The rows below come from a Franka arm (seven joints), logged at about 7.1 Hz.
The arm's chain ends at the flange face. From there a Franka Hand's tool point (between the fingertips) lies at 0.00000 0.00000 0.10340 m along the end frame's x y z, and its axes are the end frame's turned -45 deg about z.
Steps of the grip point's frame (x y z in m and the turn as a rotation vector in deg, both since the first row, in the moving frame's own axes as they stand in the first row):
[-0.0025 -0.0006 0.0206 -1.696 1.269 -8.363]
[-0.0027 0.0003 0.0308 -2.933 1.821 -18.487]
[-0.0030 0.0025 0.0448 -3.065 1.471 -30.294]
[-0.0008 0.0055 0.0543 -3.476 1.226 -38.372]
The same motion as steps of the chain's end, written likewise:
[-0.0060 0.0011 0.0207 -0.302 2.097 -8.363]
[-0.0079 0.0017 0.0310 -0.786 3.362 -18.487]
[-0.0064 0.0034 0.0450 -1.127 3.207 -30.294]
[-0.0032 0.0037 0.0545 -1.591 3.325 -38.372]

